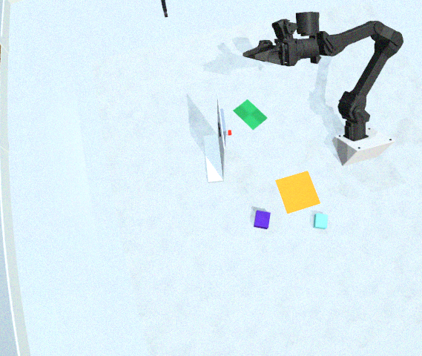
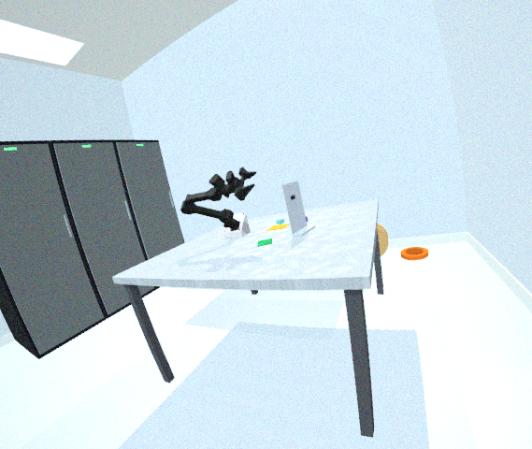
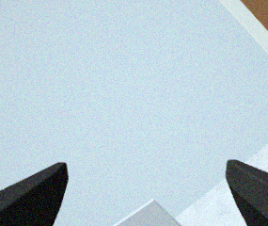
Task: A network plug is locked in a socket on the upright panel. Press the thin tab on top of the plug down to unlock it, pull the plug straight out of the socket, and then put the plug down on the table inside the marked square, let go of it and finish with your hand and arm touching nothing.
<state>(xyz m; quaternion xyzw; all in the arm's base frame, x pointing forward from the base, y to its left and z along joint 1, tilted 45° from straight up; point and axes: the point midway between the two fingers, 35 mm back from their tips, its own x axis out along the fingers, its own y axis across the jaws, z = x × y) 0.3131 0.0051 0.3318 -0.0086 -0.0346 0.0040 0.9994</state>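
Right now the network plug is 140 mm to the left of my gripper tip, 140 mm below it and 110 mm ahead of it. Round my gripper tip: flat green block: 330 mm below, 30 mm behind, 10 mm to the left; then upright panel: 210 mm below, 130 mm to the left, 130 mm ahead; then flat orange square: 330 mm to the left, 330 mm below, 80 mm behind.
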